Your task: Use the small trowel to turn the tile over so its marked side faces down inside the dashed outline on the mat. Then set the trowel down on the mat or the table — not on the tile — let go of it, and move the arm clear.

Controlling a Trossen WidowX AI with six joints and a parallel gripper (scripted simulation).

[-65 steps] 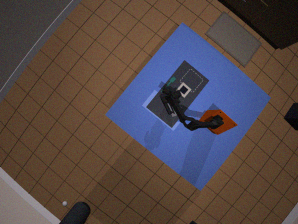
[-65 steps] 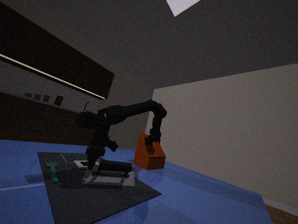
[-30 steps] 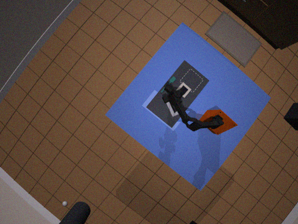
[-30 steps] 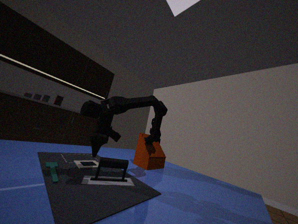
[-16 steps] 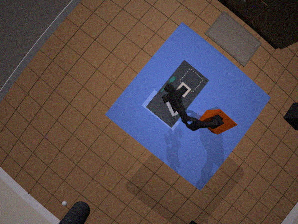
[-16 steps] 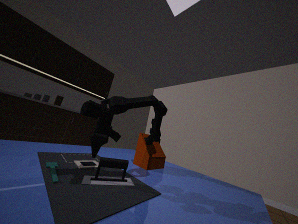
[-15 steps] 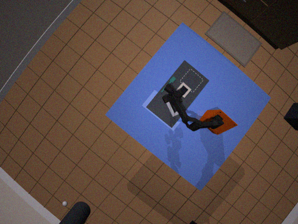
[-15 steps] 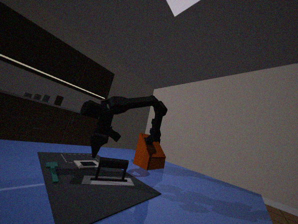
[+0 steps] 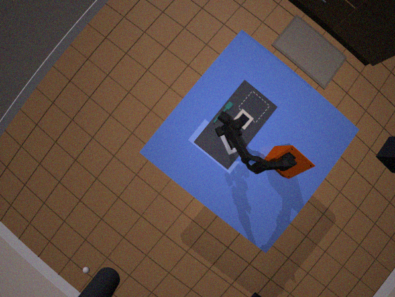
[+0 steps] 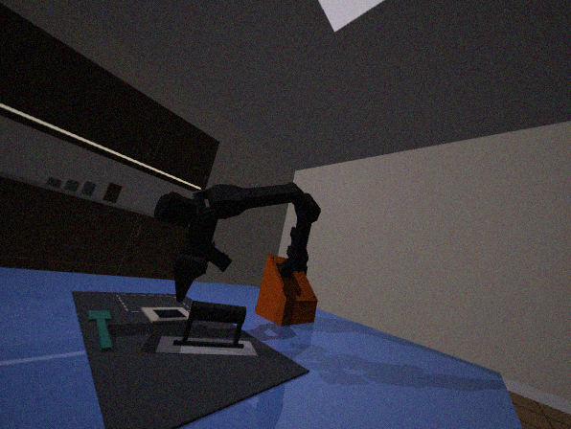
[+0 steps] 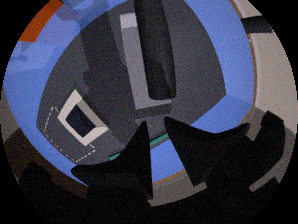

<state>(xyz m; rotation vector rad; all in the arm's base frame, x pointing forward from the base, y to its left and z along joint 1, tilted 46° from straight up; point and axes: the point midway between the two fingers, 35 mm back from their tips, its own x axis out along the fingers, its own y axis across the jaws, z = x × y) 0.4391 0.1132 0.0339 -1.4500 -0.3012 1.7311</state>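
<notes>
The dark mat is 40 mm behind my gripper tip, 100 mm to the right of it and 100 mm below it. Round my gripper tip: teal T-shaped trowel: 100 mm ahead, 120 mm to the right, 80 mm below; tile: 60 mm behind, 160 mm to the right, 80 mm below.
</notes>
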